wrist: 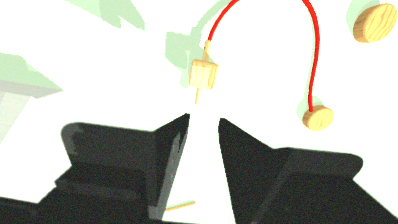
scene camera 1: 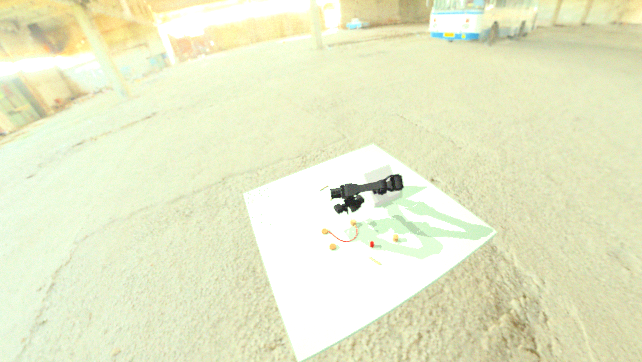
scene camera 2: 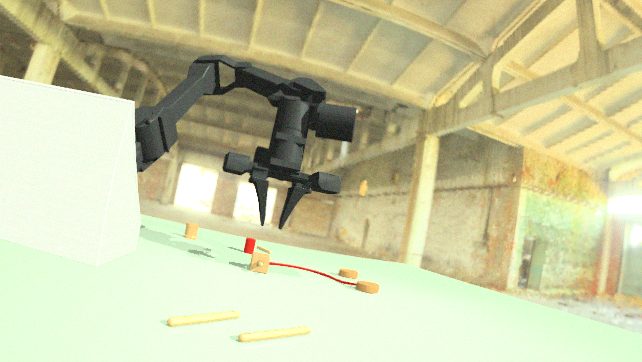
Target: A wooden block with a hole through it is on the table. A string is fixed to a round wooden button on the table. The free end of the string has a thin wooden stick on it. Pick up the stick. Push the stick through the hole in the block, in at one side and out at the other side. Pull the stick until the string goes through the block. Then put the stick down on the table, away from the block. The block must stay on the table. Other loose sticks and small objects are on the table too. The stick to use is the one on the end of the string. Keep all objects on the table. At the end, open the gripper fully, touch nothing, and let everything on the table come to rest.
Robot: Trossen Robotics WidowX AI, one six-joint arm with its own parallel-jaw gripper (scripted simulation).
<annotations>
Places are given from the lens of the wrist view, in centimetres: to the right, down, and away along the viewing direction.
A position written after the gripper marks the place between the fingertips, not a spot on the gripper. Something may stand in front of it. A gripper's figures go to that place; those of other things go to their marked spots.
gripper (wrist: 204,120): 0, 1, 11
wooden block (wrist: 203,74): 0, -4, 14
</annotations>
